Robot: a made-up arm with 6 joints. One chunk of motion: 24 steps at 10 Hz.
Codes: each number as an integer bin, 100 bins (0 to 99) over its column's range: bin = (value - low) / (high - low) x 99, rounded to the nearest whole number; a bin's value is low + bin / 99 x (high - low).
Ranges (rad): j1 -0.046..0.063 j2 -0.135..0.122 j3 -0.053..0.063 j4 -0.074..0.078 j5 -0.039..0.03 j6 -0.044..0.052
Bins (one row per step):
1: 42 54 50 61 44 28
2: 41 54 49 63 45 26
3: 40 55 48 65 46 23
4: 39 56 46 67 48 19
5: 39 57 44 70 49 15
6: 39 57 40 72 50 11
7: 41 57 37 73 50 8
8: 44 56 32 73 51 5
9: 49 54 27 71 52 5
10: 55 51 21 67 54 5
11: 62 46 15 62 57 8
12: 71 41 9 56 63 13
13: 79 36 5 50 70 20
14: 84 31 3 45 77 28
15: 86 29 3 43 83 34
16: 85 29 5 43 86 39
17: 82 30 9 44 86 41
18: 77 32 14 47 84 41
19: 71 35 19 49 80 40
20: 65 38 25 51 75 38
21: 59 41 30 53 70 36
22: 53 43 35 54 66 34
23: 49 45 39 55 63 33
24: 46 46 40 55 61 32
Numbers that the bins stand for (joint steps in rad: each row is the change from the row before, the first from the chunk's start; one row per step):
1: 0.00024 0.00518 0.00559 0.01966 -0.00833 -0.01685
2: -0.00086 0.00518 0.00441 0.02273 -0.00764 -0.01879
3: -0.00196 0.00778 0.00324 0.02580 -0.00694 -0.02170
4: -0.00306 0.01037 0.00090 0.02887 -0.00555 -0.02558
5: -0.00306 0.01297 -0.00144 0.03347 -0.00485 -0.02945
6: -0.00306 0.01297 -0.00613 0.03655 -0.00415 -0.03333
7: -0.00086 0.01297 -0.00965 0.03808 -0.00415 -0.03624
8: 0.00244 0.01037 -0.01551 0.03808 -0.00345 -0.03915
9: 0.00795 0.00518 -0.02136 0.03501 -0.00276 -0.03915
10: 0.01456 -0.00261 -0.02839 0.02887 -0.00136 -0.03915
11: 0.02226 -0.01559 -0.03542 0.02119 0.00073 -0.03624
12: 0.03217 -0.02857 -0.04245 0.01198 0.00491 -0.03139
13: 0.04098 -0.04155 -0.04714 0.00277 0.00979 -0.02461
14: 0.04648 -0.05453 -0.04948 -0.00491 0.01467 -0.01685
15: 0.04869 -0.05972 -0.04948 -0.00798 0.01885 -0.01103
16: 0.04759 -0.05972 -0.04714 -0.00798 0.02094 -0.00618
17: 0.04428 -0.05712 -0.04245 -0.00644 0.02094 -0.00424
18: 0.03878 -0.05193 -0.03660 -0.00184 0.01955 -0.00424
19: 0.03217 -0.04414 -0.03074 0.00123 0.01676 -0.00521
20: 0.02557 -0.03635 -0.02371 0.00430 0.01327 -0.00715
21: 0.01896 -0.02857 -0.01785 0.00737 0.00979 -0.00909
22: 0.01235 -0.02337 -0.01199 0.00891 0.00700 -0.01103
23: 0.00795 -0.01818 -0.00730 0.01044 0.00491 -0.01200
24: 0.00465 -0.01559 -0.00613 0.01044 0.00352 -0.01297

